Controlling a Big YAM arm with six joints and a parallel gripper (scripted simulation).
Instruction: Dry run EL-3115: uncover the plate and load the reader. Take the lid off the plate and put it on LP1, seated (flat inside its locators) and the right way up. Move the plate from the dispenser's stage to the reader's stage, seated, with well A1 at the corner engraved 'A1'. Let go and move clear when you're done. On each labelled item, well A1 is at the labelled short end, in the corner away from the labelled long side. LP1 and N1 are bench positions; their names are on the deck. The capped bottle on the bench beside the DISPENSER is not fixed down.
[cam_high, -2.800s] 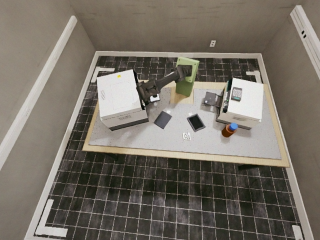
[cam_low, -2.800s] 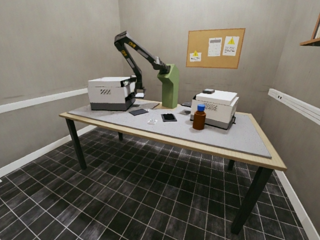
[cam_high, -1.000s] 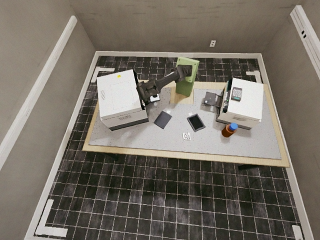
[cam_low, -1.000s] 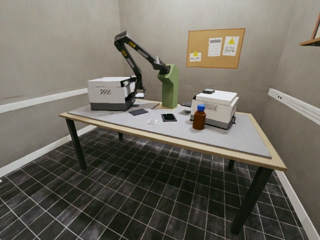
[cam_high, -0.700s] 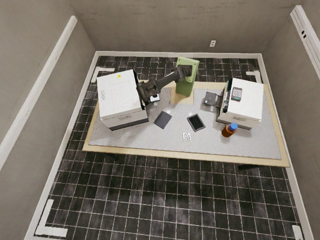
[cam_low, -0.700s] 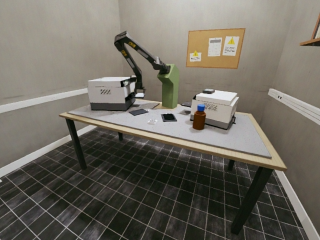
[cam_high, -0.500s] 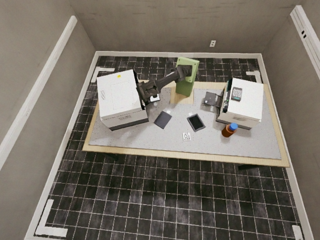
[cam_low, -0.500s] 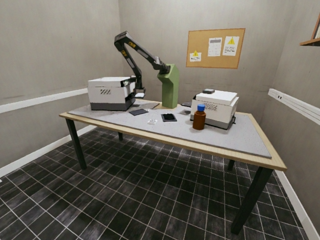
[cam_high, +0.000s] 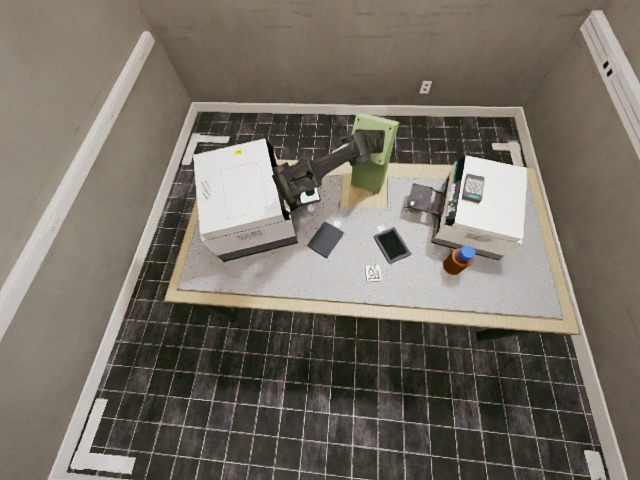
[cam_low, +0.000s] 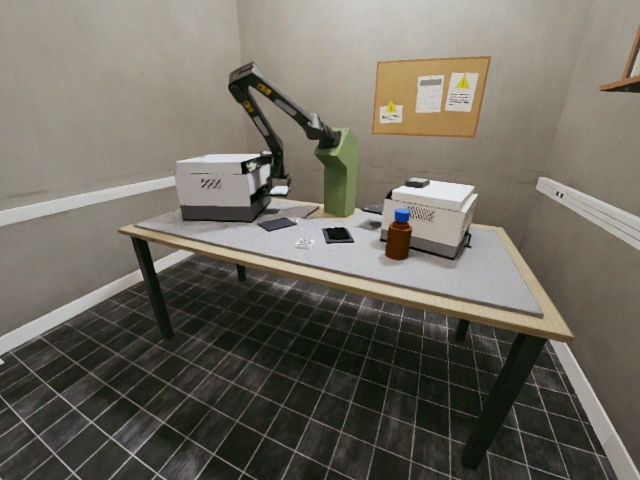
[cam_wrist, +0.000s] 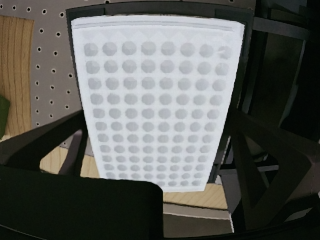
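Right now my hand is right at the white well plate. From my hand the other things lie so: brown capped bottle (33 cm ahead, 69 cm to the left, 1 cm below); dark flat lid (23 cm ahead, 42 cm to the left, 11 cm below).
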